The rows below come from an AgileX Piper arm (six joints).
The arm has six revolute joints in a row. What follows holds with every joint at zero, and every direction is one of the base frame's.
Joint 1 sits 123.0 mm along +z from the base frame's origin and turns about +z.
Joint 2 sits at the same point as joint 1 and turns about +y.
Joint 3 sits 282.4 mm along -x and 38.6 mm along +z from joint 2 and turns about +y.
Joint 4 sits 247.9 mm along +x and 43.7 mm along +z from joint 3 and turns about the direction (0.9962, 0, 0.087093).
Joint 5 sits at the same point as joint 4 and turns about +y.
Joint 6 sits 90.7 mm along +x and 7.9 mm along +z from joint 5 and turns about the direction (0.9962, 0, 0.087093).
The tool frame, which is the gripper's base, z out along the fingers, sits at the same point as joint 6; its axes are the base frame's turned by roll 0.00, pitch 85.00 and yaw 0.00 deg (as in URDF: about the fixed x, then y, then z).
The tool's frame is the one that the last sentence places.
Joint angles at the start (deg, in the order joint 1, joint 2, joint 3, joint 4, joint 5, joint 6):
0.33 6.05 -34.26 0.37 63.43 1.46
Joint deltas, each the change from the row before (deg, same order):
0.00 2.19 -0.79 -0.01 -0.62 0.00
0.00 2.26 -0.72 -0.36 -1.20 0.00
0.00 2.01 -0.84 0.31 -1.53 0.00
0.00 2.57 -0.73 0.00 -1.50 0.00
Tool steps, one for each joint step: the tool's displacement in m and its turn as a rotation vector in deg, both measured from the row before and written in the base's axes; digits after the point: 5 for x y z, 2 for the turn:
0.00592 0.00002 0.00458 -0.01 0.78 -0.01
0.00702 -0.00047 0.00481 -0.31 0.34 -0.19
0.00652 0.00046 0.00570 0.27 -0.36 0.15
0.00885 0.00004 0.00466 0.00 0.34 -0.01

